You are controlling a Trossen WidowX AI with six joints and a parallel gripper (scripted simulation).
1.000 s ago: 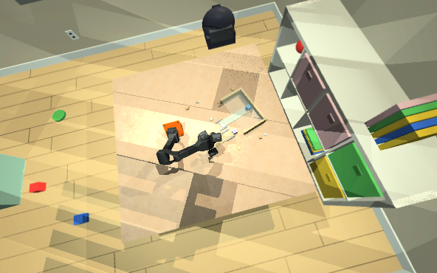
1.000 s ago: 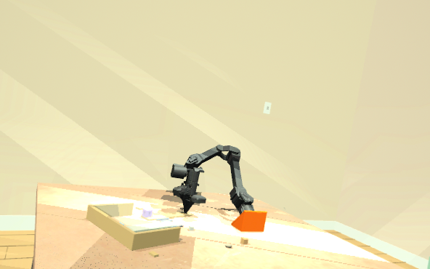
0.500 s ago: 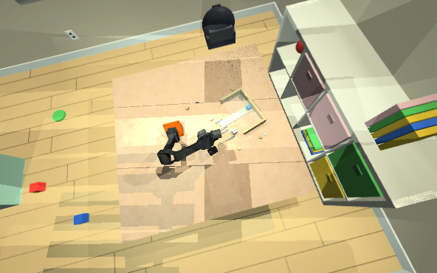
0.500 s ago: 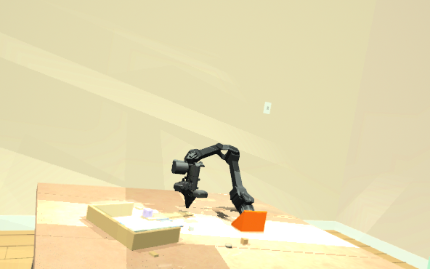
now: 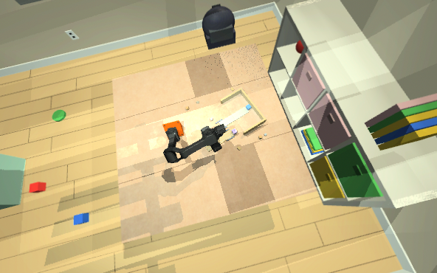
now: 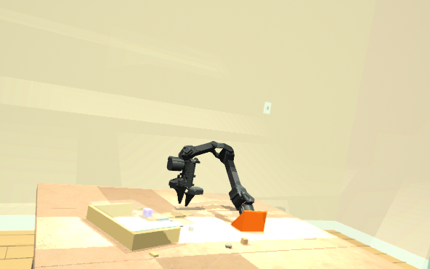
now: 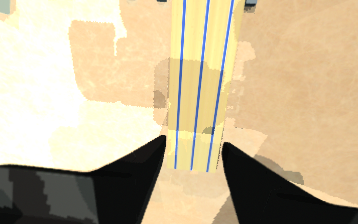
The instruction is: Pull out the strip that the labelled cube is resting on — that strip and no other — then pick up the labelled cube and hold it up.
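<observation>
Right now my gripper tip is 170 mm short of the lilac cube, 60 mm to the right of it and 20 mm above it. From my gripper tip the other things lie so: pale green strip (190 mm ahead, 180 mm to the left, 40 mm below).
</observation>
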